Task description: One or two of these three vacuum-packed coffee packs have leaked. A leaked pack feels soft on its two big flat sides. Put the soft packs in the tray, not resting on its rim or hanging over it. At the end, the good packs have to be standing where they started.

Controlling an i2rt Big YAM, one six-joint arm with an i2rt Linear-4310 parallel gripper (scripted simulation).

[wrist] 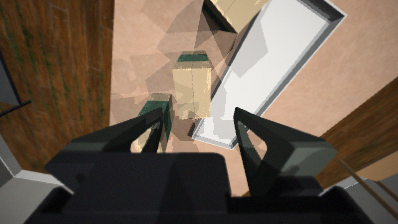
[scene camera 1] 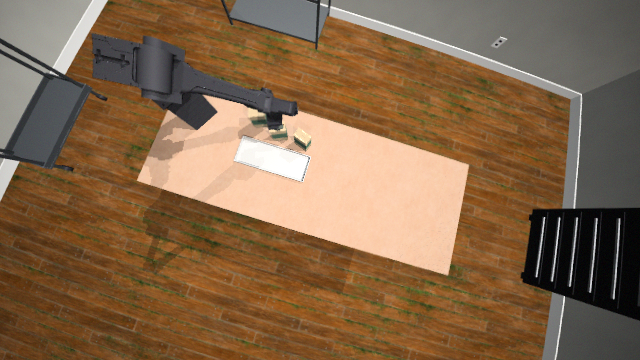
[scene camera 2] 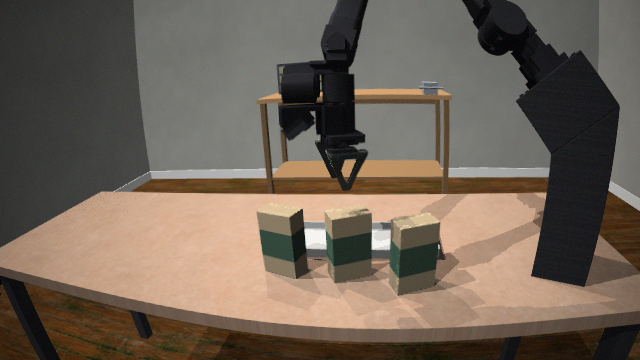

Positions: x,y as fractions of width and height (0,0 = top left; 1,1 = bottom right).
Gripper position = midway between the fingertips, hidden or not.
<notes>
In view: my gripper (scene camera 2: 0.53,0.51) and a white tray (scene camera 1: 0.39,0.42).
The white tray is seen too in scene camera 2 (scene camera 2: 0.49,0.65). My gripper shows as well in the wrist view (wrist: 0.50,0.50).
</notes>
